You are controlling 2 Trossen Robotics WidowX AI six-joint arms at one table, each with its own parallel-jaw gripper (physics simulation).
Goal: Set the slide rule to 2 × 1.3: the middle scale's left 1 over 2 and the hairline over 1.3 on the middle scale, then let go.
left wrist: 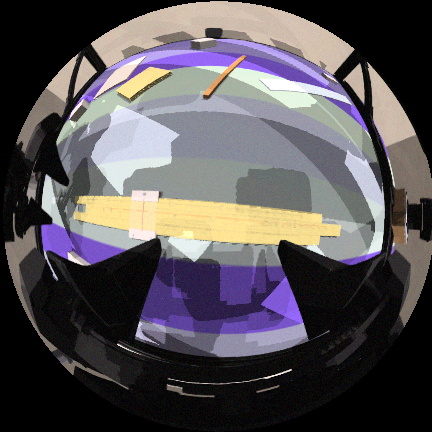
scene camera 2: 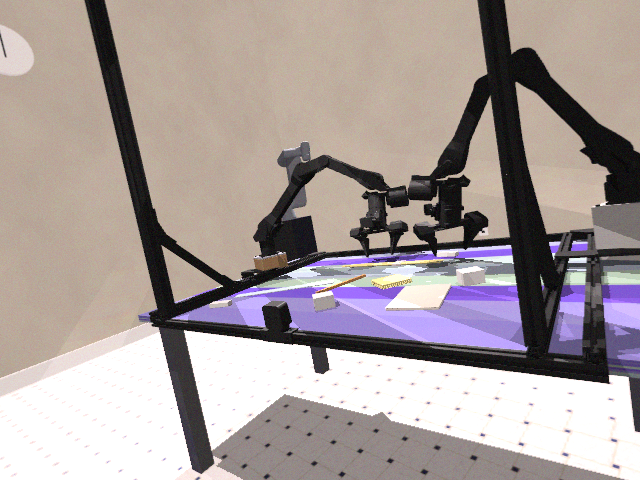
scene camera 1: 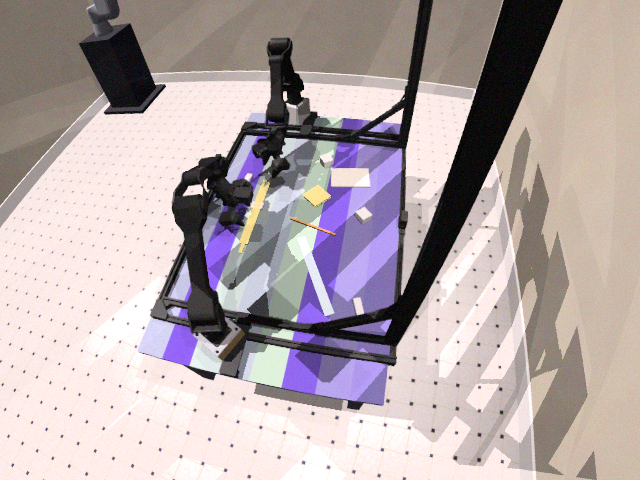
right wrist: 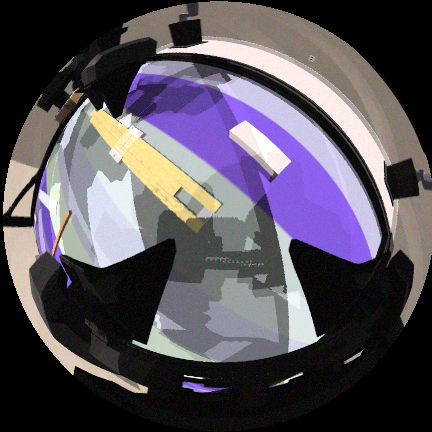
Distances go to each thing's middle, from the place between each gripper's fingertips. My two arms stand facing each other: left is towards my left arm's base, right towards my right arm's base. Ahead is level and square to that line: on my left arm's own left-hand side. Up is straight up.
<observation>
The middle slide [right wrist: 167, 182] lies 20 mm behind my left hand, 10 mm to the right of it and 20 mm below it. From my left hand the other things lie so: yellow slide rule [left wrist: 163, 203]: 20 mm behind, 30 mm to the right, 20 mm below; then clear cursor [left wrist: 143, 203]: 20 mm behind, 70 mm to the right, 20 mm below; then pale ruler [scene camera 1: 319, 287]: 280 mm behind, 180 mm to the left, 30 mm below.
The clear cursor is 16 cm to the left of my right hand and 2 cm below it. Round my right hand: middle slide: 22 cm to the left, 2 cm below; then yellow slide rule: 1 cm ahead, 20 cm to the left, 2 cm below; then cream card [scene camera 2: 422, 297]: 32 cm behind, 3 cm to the right, 2 cm below.
</observation>
